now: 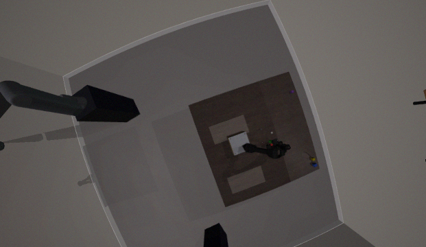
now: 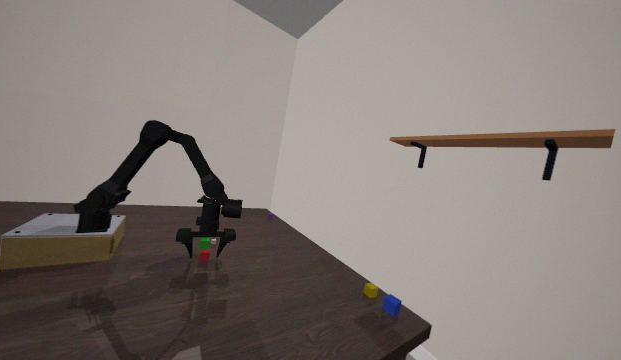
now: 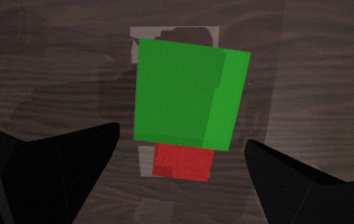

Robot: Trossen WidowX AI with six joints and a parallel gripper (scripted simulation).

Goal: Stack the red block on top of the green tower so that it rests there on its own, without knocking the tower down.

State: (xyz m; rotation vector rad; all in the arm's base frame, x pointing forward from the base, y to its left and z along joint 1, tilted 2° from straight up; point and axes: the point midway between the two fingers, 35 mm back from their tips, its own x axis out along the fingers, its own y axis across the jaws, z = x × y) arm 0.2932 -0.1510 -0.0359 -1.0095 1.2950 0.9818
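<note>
Now: gripper tip 1 cm short of the green block, 4 cm to the right of it and 4 cm below it. From my gripper tip the other things lie so: red block: 1 cm above; then blue block: 39 cm ahead, 52 cm to the right, 1 cm above; then yellow block: 40 cm ahead, 44 cm to the right, 1 cm above.
</note>
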